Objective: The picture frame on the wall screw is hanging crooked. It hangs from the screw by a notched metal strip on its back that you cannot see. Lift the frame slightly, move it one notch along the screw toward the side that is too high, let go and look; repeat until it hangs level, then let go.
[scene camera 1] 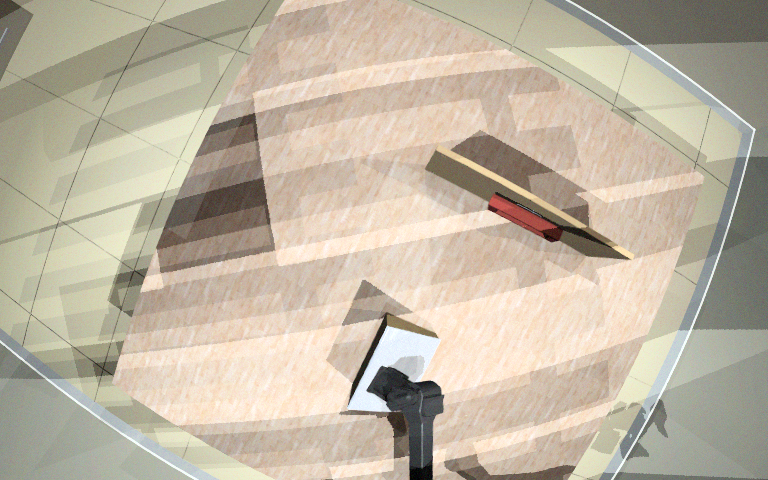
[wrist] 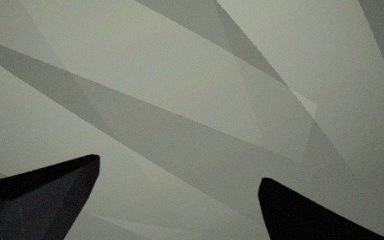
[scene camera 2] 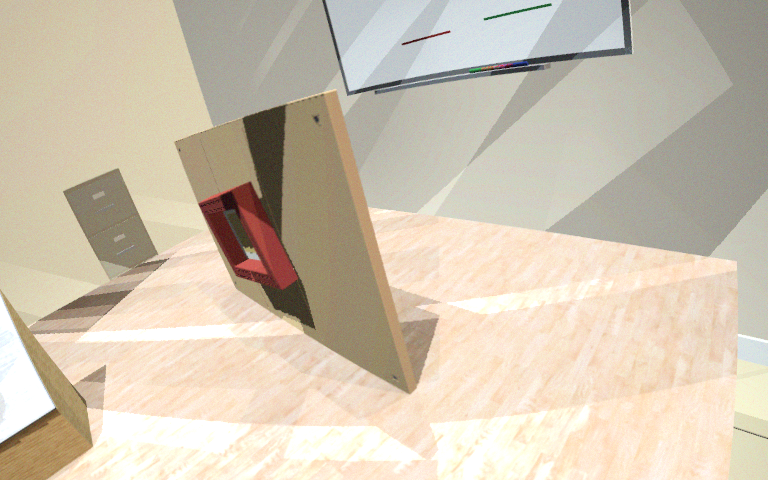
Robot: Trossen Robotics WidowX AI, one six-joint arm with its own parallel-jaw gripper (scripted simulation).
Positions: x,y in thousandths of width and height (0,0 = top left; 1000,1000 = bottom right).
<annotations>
My gripper shows in the wrist view (473,731); in scene camera 1 it is out of frame, in scene camera 2 it is out of frame. A red picture frame shows in scene camera 1 (657,434) and in scene camera 2 (308,453); in the wrist view it is out of frame.
</annotations>
